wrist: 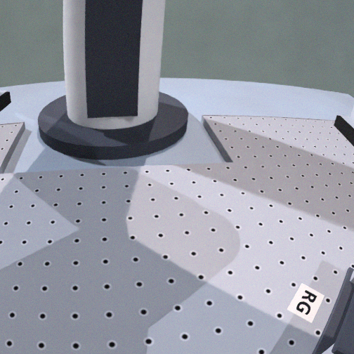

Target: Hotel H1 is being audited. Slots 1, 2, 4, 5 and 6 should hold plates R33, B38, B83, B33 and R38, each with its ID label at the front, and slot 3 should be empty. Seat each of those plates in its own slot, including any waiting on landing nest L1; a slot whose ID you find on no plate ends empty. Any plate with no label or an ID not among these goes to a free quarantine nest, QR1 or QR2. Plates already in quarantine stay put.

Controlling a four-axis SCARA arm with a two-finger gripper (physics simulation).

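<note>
My gripper [176, 79] is open, its two black fingertips showing at the far left and right edges of the wrist view, with no plate between them. Part of a dark stand [344, 320] shows at the lower right edge, cut off by the frame. A white label reading RG [306, 302] lies on the perforated deck beside it. Hotel H1, nest L1, the quarantine nests QR1 and QR2, and plates with readable IDs do not show in this view.
The white arm column [75, 65] with a dark front panel stands on a round dark base [172, 127] at the upper left. The perforated deck [165, 245] spreads in front, with raised edges at left and right. Broad shadows lie across it.
</note>
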